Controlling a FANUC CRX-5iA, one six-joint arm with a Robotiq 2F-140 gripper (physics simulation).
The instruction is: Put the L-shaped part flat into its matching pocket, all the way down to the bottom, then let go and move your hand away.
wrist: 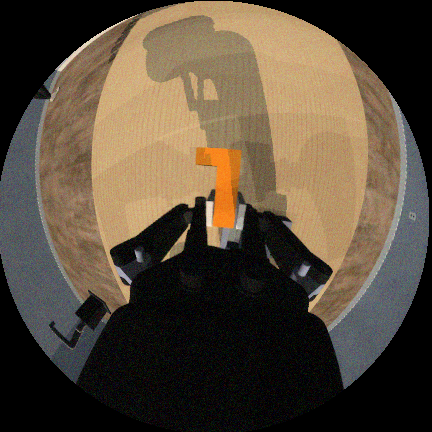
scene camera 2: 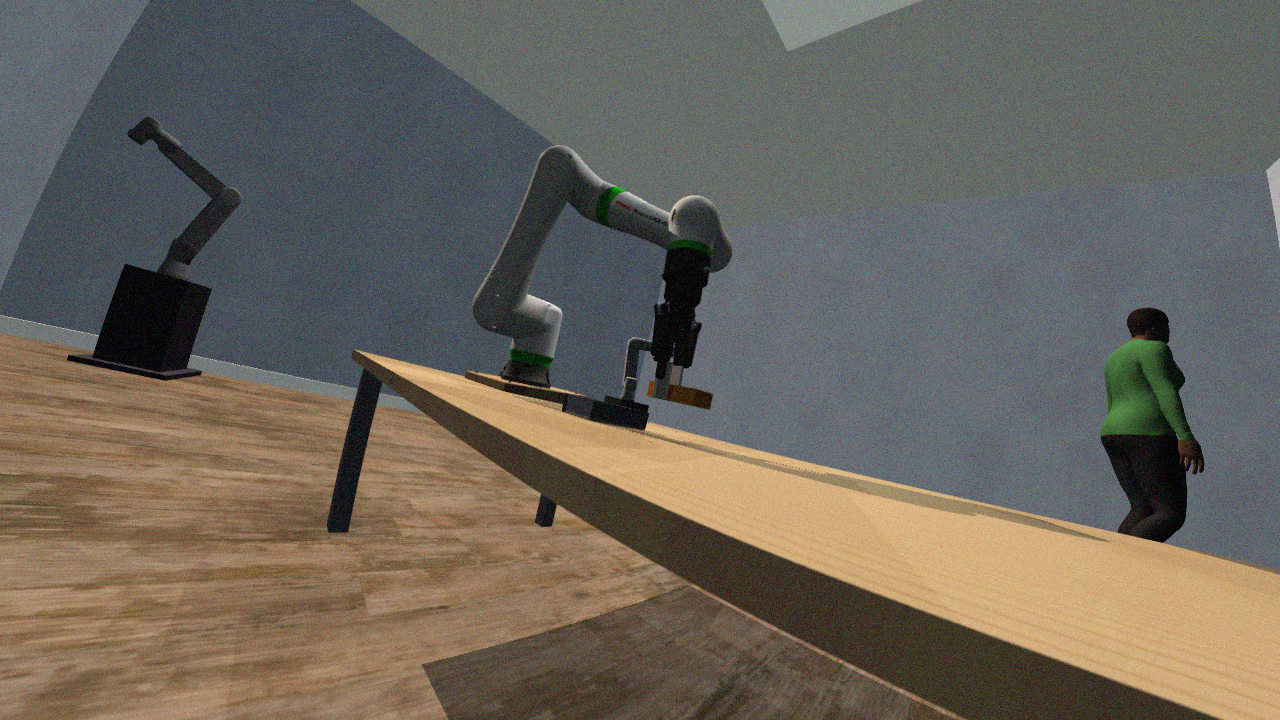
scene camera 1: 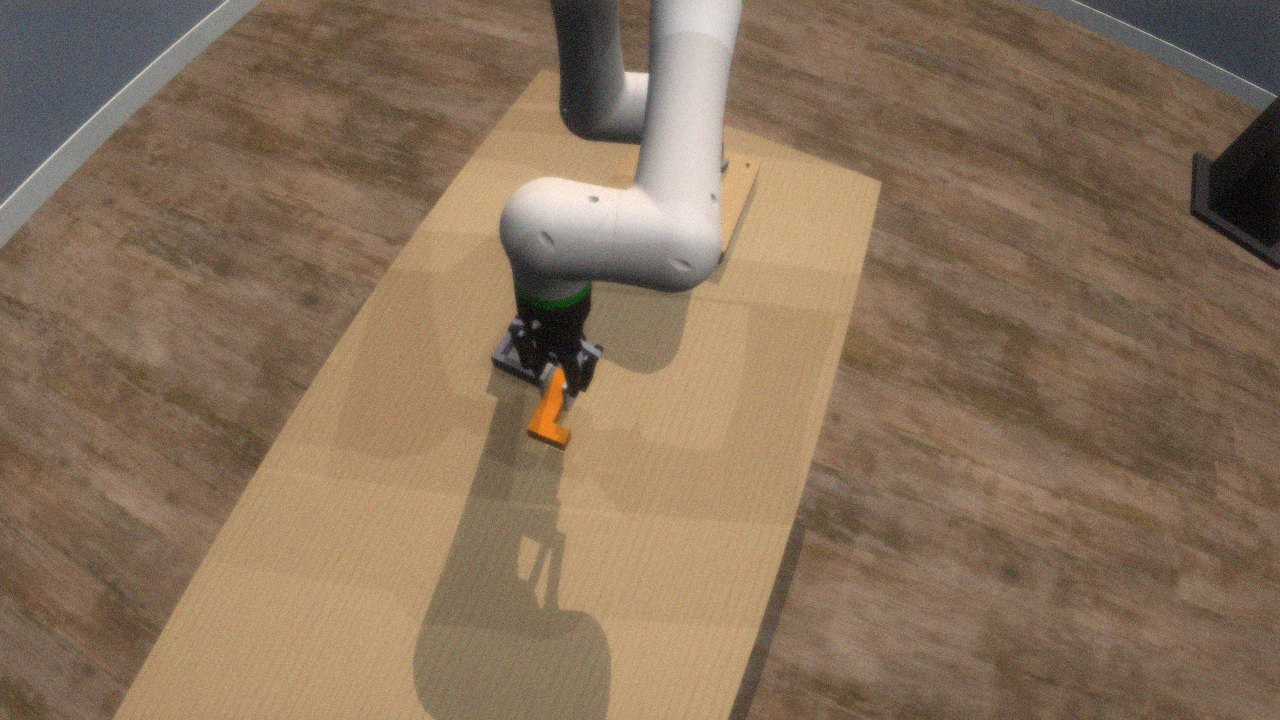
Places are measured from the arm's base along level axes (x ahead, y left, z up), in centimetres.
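Pixels of known places: gripper, fingertip midpoint: (wrist: 225, 198) (scene camera 2: 665, 399) (scene camera 1: 558, 398); arm's base, origin of the base link: (scene camera 2: 525, 383).
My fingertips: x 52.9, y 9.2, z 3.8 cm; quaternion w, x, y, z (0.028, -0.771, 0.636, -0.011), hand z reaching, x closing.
Note:
For each thing: its top centre in the pictures, then the offset to it from my fingertips. Level surfaces: height alone.
- orange L-shaped part, middle of its top: (wrist: 215, 188) (scene camera 1: 561, 404) (scene camera 2: 681, 387) dx +1.7, dy +1.8, dz +3.0 cm
- dark grey block, middle of its top: (scene camera 1: 540, 351) (scene camera 2: 608, 402) (wrist: 255, 237) dx -6.4, dy -8.4, dz -3.1 cm
- wooden table, its level: dz -6.8 cm
The orange L-shaped part (scene camera 1: 547, 422) (scene camera 2: 691, 395) (wrist: 227, 175) is held roughly level in the air above the table. My gripper (scene camera 1: 556, 381) (scene camera 2: 669, 383) (wrist: 225, 198) points down and is shut on the end of its long arm. The short arm is at the far end, away from the fingers. A dark grey block (scene camera 1: 512, 360) (scene camera 2: 586, 409) lies on the table below and behind the gripper, largely hidden by it in scene camera 1. A little grey shows between the fingers in the wrist view. The pocket's outline cannot be made out.
The wooden table (scene camera 1: 680, 555) (scene camera 2: 805, 537) carries the arm's wooden base plate (scene camera 1: 739, 192) at its far end. Another robot arm stands on a black pedestal (scene camera 2: 152, 317) on the floor. A person in a green top (scene camera 2: 1143, 389) stands beyond the table.

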